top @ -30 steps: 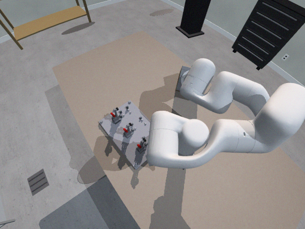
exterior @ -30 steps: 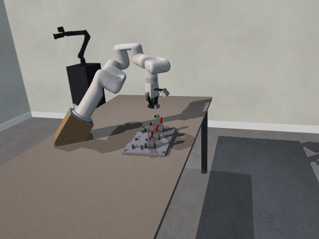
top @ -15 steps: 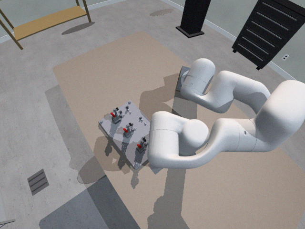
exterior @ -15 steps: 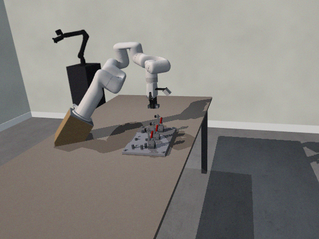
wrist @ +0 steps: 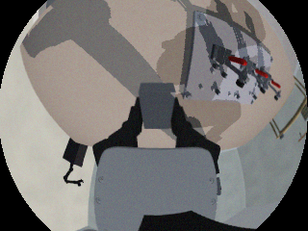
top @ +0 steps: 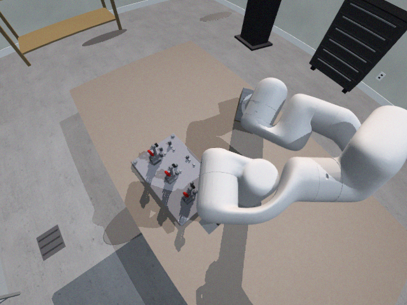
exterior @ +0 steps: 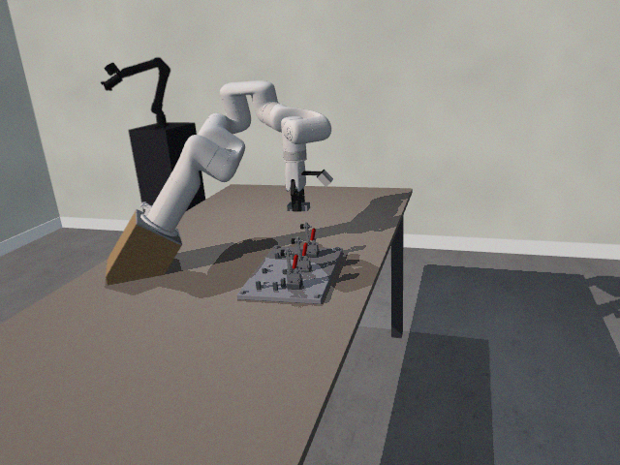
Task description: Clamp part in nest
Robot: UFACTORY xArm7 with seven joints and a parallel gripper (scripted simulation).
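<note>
My hand is 240 mm to the left of the grey fixture plate, 130 mm above it and 90 mm short of it. Also, from my hand: grey block part (10 mm below).
</note>
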